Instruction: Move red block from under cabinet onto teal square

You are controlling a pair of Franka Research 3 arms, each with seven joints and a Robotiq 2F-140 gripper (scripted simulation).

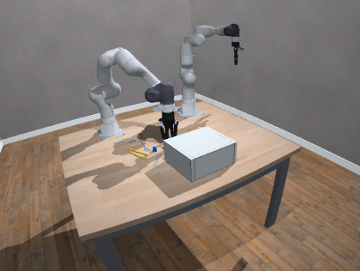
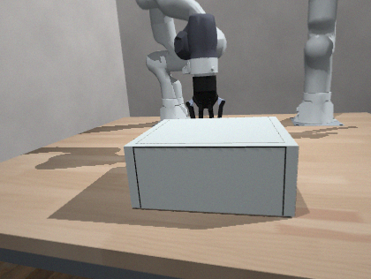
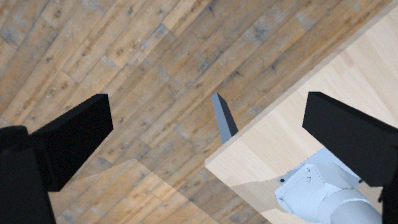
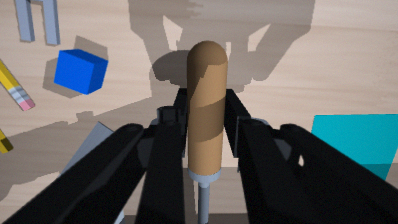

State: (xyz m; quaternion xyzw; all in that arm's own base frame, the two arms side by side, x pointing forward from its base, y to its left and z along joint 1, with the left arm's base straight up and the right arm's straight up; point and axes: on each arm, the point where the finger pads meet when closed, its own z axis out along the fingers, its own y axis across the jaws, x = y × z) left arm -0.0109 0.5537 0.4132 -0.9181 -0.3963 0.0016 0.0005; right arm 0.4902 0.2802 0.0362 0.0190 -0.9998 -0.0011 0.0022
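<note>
Right now my right hand is 50 mm short of the teal square, 150 mm to the right of it and 40 mm above it. The rest, counted from my right hand: hook tool (140 mm ahead, 40 mm to the left, 20 mm below); then flat grey strip (90 mm ahead, 140 mm to the right, 40 mm below); then blue block (30 mm behind, 100 mm to the right, 20 mm below).
</note>
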